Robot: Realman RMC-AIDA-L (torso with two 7-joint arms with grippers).
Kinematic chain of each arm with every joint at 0, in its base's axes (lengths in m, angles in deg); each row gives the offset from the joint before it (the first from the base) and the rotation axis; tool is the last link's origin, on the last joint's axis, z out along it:
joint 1: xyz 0 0 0.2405 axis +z
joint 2: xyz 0 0 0 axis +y
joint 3: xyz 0 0 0.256 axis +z
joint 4: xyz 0 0 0 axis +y
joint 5: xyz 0 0 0.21 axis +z
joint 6: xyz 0 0 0 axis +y
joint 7: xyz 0 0 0.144 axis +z
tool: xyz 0 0 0
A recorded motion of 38 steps. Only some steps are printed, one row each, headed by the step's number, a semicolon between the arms.
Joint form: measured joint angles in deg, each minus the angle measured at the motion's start. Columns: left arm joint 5, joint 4, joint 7, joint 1, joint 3, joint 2, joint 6; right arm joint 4, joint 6, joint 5, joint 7, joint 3, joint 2, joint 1.
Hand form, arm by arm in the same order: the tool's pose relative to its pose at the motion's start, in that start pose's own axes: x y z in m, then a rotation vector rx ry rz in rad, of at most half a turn. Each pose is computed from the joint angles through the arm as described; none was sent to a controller.
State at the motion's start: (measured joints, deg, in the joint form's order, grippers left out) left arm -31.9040 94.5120 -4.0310 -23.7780 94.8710 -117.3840 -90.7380; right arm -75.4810 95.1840 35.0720 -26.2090 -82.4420 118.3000 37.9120
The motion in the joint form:
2: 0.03 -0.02 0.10 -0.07 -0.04 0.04 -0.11; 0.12 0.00 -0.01 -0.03 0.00 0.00 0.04
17: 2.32 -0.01 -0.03 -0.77 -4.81 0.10 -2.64; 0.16 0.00 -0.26 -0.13 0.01 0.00 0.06
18: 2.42 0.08 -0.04 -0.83 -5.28 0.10 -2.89; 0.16 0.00 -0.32 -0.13 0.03 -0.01 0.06
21: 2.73 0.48 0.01 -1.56 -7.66 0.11 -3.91; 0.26 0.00 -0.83 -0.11 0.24 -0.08 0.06
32: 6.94 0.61 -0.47 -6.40 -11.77 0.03 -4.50; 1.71 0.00 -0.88 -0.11 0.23 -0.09 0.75
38: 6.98 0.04 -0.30 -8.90 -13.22 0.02 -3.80; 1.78 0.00 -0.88 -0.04 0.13 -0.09 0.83
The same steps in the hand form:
2: 0.0001 -0.0003 -0.0002 0.0014 -0.0012 0.0020; 0.0001 -0.0001 0.0003 -0.0005 0.0013 0.0001
17: 0.0039 -0.0196 -0.0111 0.0463 0.0068 -0.0628; 0.0003 -0.0007 0.0003 0.0032 0.0035 -0.0011
18: 0.0043 -0.0210 -0.0124 0.0482 0.0086 -0.0685; 0.0004 -0.0009 0.0002 0.0043 0.0038 -0.0007
21: 0.0088 -0.0264 -0.0197 0.0542 0.0250 -0.0899; 0.0013 -0.0031 -0.0002 0.0125 0.0069 0.0045
32: 0.0358 -0.0331 -0.0388 0.1207 0.1007 -0.0976; 0.0009 -0.0035 0.0025 0.0064 0.0212 0.0081
38: 0.0503 -0.0297 -0.0455 0.1165 0.1403 -0.0847; 0.0006 -0.0032 0.0027 0.0064 0.0227 0.0074

